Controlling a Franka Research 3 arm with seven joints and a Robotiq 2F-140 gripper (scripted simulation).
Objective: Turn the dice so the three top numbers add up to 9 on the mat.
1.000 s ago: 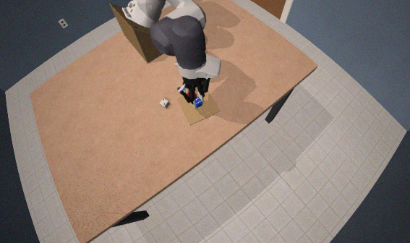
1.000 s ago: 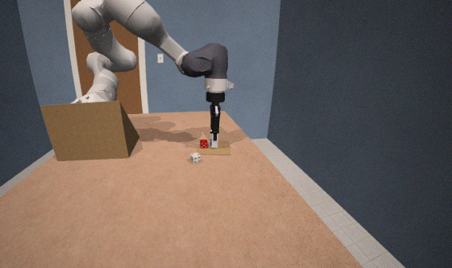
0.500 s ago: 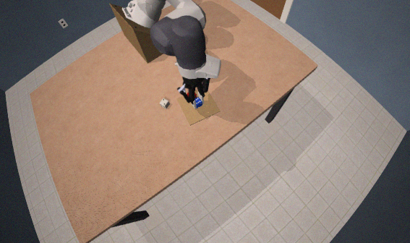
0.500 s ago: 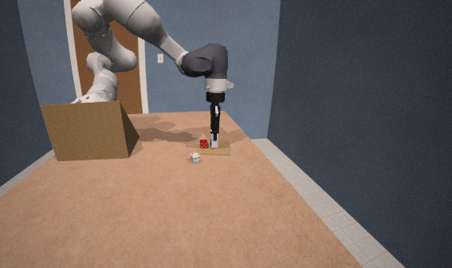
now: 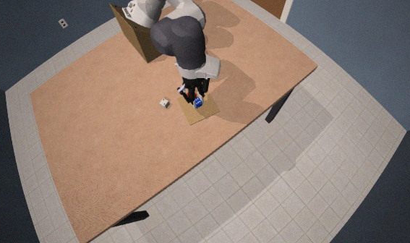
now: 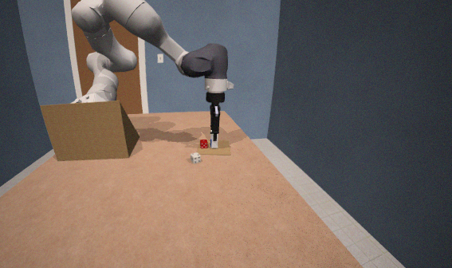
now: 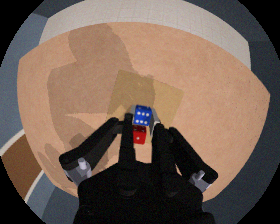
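Now: the blue die 20 mm below my hand. Also, from my hand: white die 90 mm behind, 110 mm to the right, 30 mm below; then tan mat 40 mm below; then red die 50 mm behind, 20 mm below.
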